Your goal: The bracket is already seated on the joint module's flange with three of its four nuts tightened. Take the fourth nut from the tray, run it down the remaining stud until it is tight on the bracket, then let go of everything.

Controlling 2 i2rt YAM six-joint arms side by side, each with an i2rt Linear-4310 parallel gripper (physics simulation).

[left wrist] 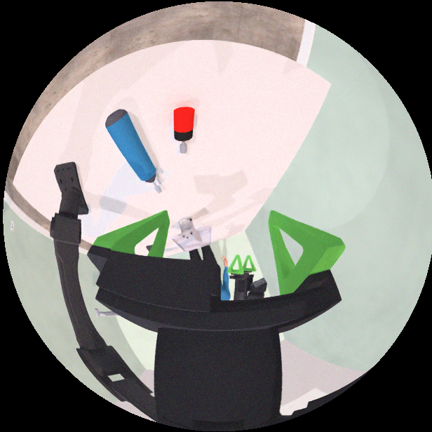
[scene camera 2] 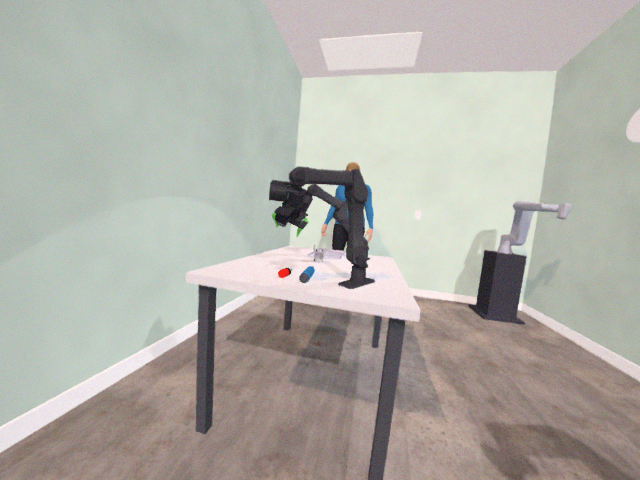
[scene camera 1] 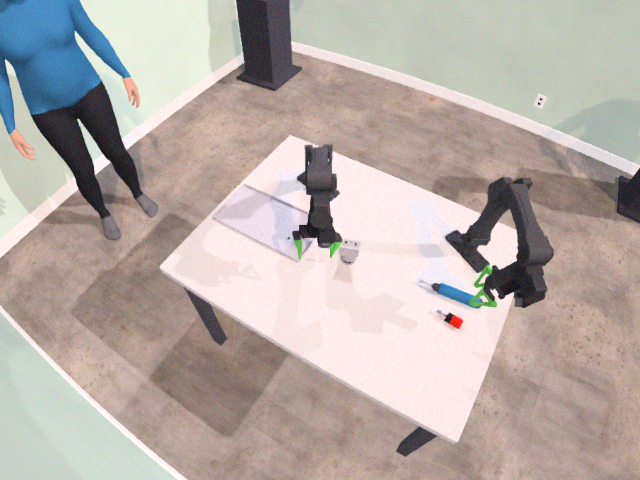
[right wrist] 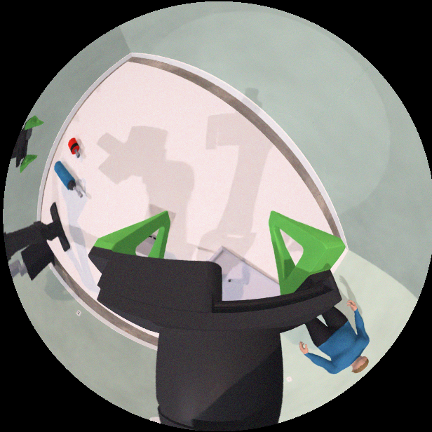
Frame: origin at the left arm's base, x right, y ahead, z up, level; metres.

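Seen in the pictures: left gripper, fingertip midpoint: (scene camera 2: 287,231) (scene camera 1: 472,295); right gripper, fingertip midpoint: (scene camera 1: 315,257); left arm's base, link origin: (scene camera 2: 357,283) (scene camera 1: 466,251).
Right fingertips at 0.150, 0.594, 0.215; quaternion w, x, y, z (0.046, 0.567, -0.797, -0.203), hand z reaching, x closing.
Observation:
Offsets run from my right fingertips to a thing's top centre, as dx, dy, dz. "spot": to the spot under its first point.
The grey joint module with its bracket (scene camera 1: 349,250) (scene camera 2: 318,255) (left wrist: 186,226) stands on the table; a finger partly hides it in the right wrist view. The flat pale tray {+0.373, -0.004, -0.199} (scene camera 1: 242,209) (right wrist: 255,285) lies left of it in scene camera 1. A small dark spot {spot: +0.252, -0.026, -0.207} (scene camera 1: 288,238) (right wrist: 229,281) shows on the tray; whether it is the nut is unclear. The nuts and studs are too small to tell. My right gripper (scene camera 1: 316,254) (left wrist: 243,254) (right wrist: 219,216) is open and empty above the table, near the tray's edge and the module. My left gripper (scene camera 1: 478,286) (left wrist: 218,215) is open and empty, raised at the table's right end.
A blue-handled tool {spot: -0.284, -0.407, -0.176} (scene camera 1: 457,294) (scene camera 2: 308,273) (left wrist: 131,145) (right wrist: 65,175) and a short red-handled tool {-0.331, -0.333, -0.180} (scene camera 1: 454,320) (scene camera 2: 283,272) (left wrist: 184,120) (right wrist: 74,145) lie below the left gripper's side in scene camera 1. A person (scene camera 1: 62,67) (right wrist: 342,347) stands beyond the table's left end.

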